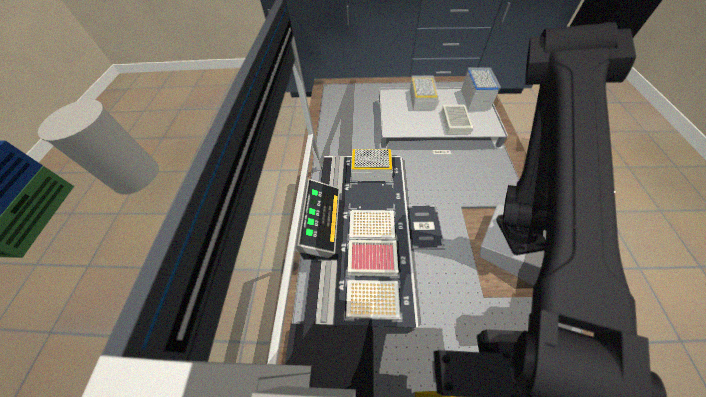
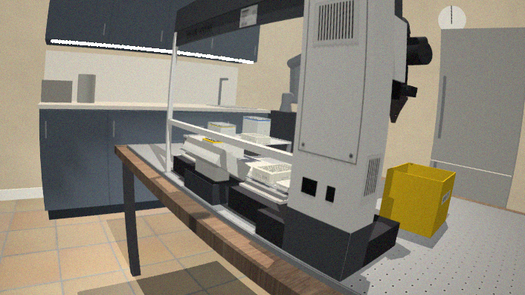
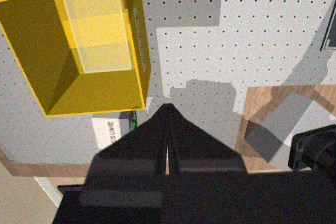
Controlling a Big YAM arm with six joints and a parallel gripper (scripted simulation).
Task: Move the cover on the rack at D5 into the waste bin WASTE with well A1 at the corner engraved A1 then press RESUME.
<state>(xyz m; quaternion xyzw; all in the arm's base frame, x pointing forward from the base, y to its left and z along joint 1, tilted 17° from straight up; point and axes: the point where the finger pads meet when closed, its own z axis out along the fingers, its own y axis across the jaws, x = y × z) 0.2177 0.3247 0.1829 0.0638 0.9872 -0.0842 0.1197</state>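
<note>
The green resume key is 140 mm behind my hand, 80 mm to the left of it and 170 mm below it. The rest, counted from my hand: yellow waste bin 10 mm ahead, 110 mm to the left, 210 mm below; clear cover 10 mm ahead, 110 mm to the left, 230 mm below; liquid handler tower 340 mm ahead, 30 mm to the left, 30 mm above.
</note>
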